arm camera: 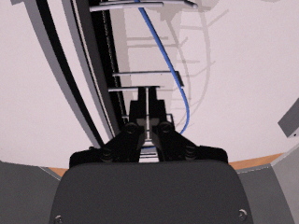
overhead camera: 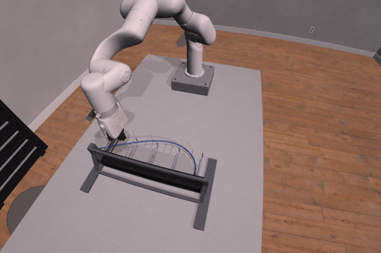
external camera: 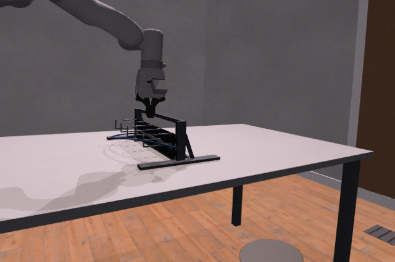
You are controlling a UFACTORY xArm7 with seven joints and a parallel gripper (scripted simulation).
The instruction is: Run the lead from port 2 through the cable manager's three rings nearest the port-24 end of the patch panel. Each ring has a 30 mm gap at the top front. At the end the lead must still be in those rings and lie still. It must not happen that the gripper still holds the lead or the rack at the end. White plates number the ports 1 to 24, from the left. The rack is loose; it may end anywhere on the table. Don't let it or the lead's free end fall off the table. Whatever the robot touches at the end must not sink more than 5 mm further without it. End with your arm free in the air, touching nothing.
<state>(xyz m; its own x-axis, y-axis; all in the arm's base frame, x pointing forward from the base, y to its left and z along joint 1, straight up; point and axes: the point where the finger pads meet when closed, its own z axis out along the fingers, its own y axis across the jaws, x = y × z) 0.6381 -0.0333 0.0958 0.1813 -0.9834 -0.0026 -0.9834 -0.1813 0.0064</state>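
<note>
Now: the rack 4 cm ahead of my hand, 14 cm to the left of it and 10 cm below it.
</note>
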